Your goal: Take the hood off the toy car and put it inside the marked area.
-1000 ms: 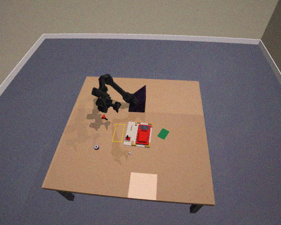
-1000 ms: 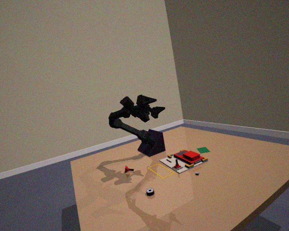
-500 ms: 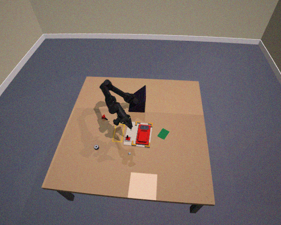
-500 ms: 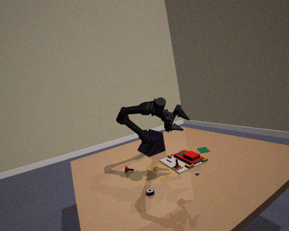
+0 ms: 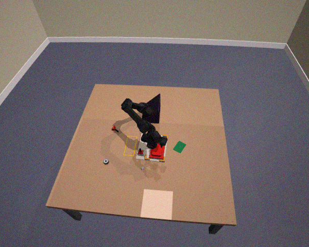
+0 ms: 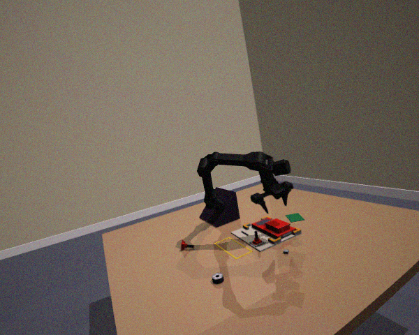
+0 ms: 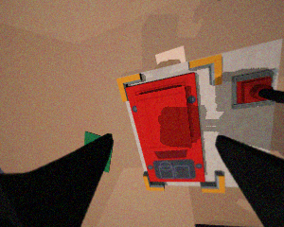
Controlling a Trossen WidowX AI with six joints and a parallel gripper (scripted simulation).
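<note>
My gripper tip is now 8 cm above the red hood, 2 cm past it and 1 cm to the right of it. From my gripper tip the other things lie so: green patch 18 cm to the left, 12 cm below, 9 cm behind; wheel 38 cm to the right, 11 cm below, 11 cm ahead.
</note>
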